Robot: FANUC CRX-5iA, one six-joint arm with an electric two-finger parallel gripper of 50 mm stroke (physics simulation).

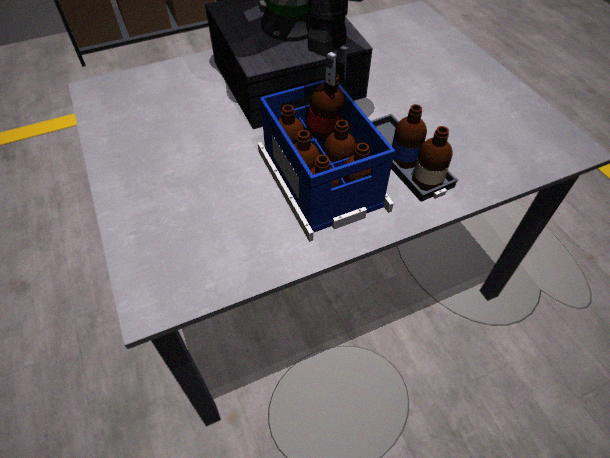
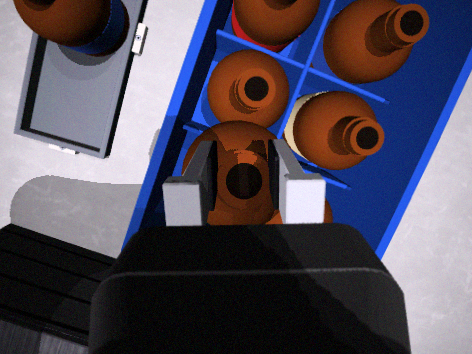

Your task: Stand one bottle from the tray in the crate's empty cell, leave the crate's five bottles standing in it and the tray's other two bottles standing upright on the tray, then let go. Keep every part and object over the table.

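Where they show: gripper, fingertip midpoint: [image 1: 335,80] [image 2: 242,161]; arm's base, origin of the base link: [image 1: 289,25].
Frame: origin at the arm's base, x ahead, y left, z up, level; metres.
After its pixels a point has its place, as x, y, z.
My gripper [image 1: 337,76] {0.376, -0.012, 0.075} [image 2: 242,161] {0.376, -0.012, 0.075} is shut on the neck of the red-labelled brown bottle [image 1: 326,104] {0.390, -0.035, 0.031} [image 2: 230,134] {0.383, -0.003, 0.038}. This bottle is partly lowered into the blue crate [image 1: 352,200] {0.551, -0.028, -0.104} [image 2: 425,125] {0.452, -0.132, -0.005}, at the corner cell near the pedestal on the tray side. It looks slightly tilted, and its shoulder is about level with the rim. Its base is hidden. Five bottles stand in the crate, among them one [image 1: 340,145] {0.439, -0.017, -0.046} [image 2: 250,107] {0.404, -0.011, -0.015} in front of the held one. On the tray [image 1: 385,131] {0.307, 0.168, -0.162} [image 2: 75,110] {0.316, 0.156, -0.163} stand a blue-labelled bottle [image 1: 410,135] {0.443, 0.154, -0.061} [image 2: 65,22] {0.398, 0.149, -0.053} and a cream-labelled bottle [image 1: 435,155] {0.524, 0.173, -0.056}.
The black pedestal [image 1: 310,75] {0.168, 0.005, -0.048} [image 2: 45,280] {0.159, 0.092, -0.081} stands close behind the crate. White stops [image 1: 285,192] {0.452, -0.150, -0.140} [image 1: 350,217] {0.564, -0.035, -0.145} lie along the crate's side and front. A small white stop [image 1: 440,193] {0.554, 0.195, -0.155} sits at the tray's front end. The table's front edge [image 1: 280,282] {0.661, -0.224, -0.168} runs beyond the crate.
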